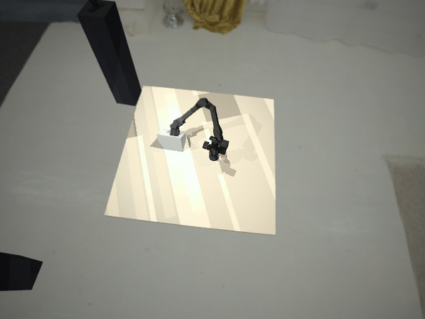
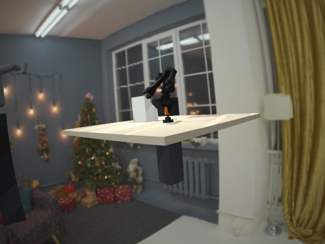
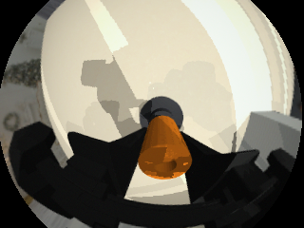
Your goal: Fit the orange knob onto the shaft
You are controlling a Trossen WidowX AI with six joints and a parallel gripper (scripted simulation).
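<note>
Right now my gripper tip is 20 mm below the orange knob. The rest, counted from my gripper tip: dark round pedestal 40 mm below.
</note>
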